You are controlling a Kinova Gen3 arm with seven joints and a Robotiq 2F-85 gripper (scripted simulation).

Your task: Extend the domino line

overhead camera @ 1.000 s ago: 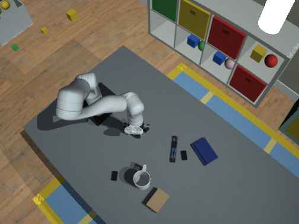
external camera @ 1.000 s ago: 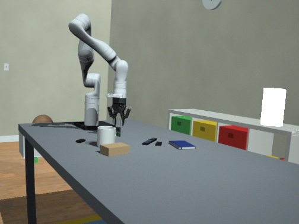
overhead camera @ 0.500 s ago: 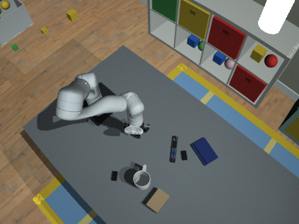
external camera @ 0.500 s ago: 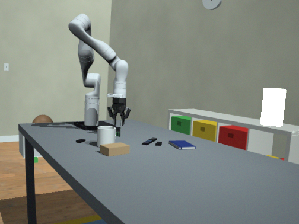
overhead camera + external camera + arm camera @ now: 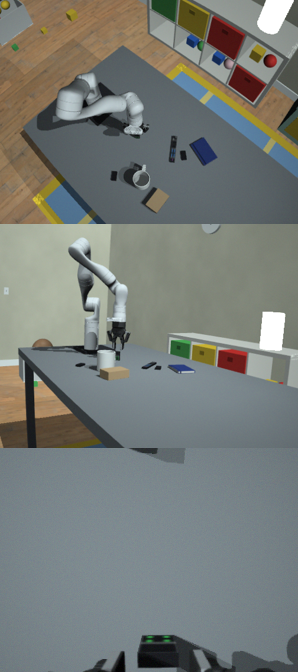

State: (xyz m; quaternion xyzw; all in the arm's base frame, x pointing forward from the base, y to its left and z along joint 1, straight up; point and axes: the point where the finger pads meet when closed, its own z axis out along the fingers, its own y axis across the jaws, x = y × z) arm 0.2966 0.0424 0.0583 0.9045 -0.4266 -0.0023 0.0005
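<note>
The dark domino lies 5 cm below my hand. Also, from my hand: white mug: 20 cm ahead, 16 cm to the right, 4 cm below; cardboard box: 33 cm ahead, 18 cm to the right, 6 cm below.
</note>
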